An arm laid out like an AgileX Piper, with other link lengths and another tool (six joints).
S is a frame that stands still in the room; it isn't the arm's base.
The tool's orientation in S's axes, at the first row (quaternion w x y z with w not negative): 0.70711 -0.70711 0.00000 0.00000
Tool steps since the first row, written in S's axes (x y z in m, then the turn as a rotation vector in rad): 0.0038 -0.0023 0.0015 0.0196 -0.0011 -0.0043; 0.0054 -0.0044 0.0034 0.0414 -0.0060 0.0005; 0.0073 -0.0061 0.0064 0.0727 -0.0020 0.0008; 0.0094 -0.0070 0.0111 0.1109 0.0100 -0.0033; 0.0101 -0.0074 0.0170 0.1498 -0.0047 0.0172; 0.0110 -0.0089 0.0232 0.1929 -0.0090 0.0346; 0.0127 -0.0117 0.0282 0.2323 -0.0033 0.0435; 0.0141 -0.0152 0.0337 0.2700 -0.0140 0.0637; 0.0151 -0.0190 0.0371 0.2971 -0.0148 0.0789; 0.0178 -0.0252 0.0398 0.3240 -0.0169 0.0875
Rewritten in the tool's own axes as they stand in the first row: 0.0038 -0.0015 -0.0023 0.0196 0.0043 -0.0011; 0.0054 -0.0034 -0.0044 0.0414 -0.0005 -0.0060; 0.0073 -0.0064 -0.0061 0.0727 -0.0008 -0.0020; 0.0094 -0.0111 -0.0070 0.1109 0.0033 0.0100; 0.0101 -0.0170 -0.0074 0.1498 -0.0172 -0.0047; 0.0110 -0.0232 -0.0089 0.1929 -0.0346 -0.0090; 0.0127 -0.0282 -0.0117 0.2323 -0.0435 -0.0033; 0.0141 -0.0337 -0.0152 0.2700 -0.0637 -0.0140; 0.0151 -0.0371 -0.0190 0.2971 -0.0789 -0.0148; 0.0178 -0.0398 -0.0252 0.3240 -0.0875 -0.0169
